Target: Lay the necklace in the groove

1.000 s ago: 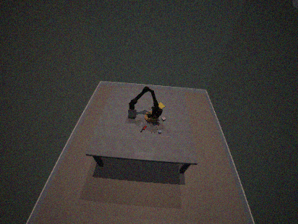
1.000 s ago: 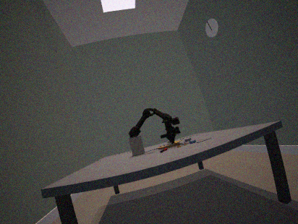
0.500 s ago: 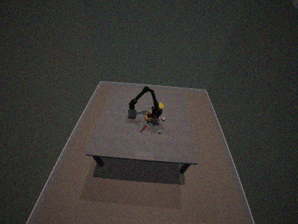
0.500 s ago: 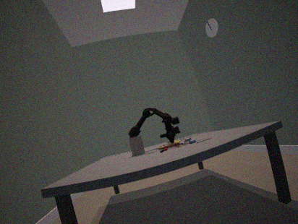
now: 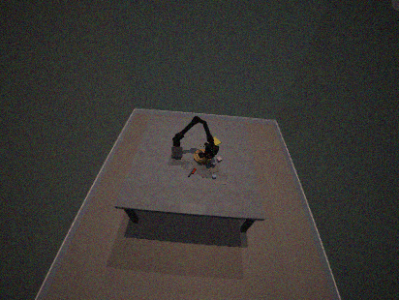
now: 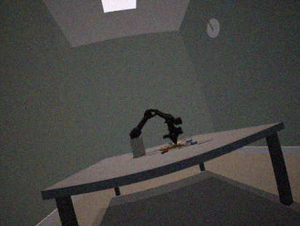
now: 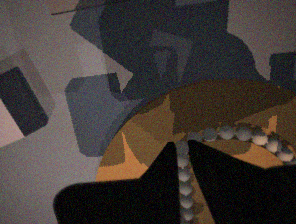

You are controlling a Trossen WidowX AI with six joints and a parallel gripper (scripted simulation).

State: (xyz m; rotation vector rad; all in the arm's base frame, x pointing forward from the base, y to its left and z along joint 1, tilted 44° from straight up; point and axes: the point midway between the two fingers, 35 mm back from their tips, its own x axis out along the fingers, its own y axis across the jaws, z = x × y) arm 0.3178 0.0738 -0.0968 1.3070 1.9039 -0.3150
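My gripper tip is now 90 mm short of the grey flat piece, 110 mm to the left of it and 20 mm above it. Round my gripper tip: red tool 120 mm behind, 180 mm to the right, 10 mm below; then bluish piece 100 mm ahead, 200 mm to the right, 10 mm below; then yellow object 60 mm ahead, 310 mm to the left, 20 mm below.
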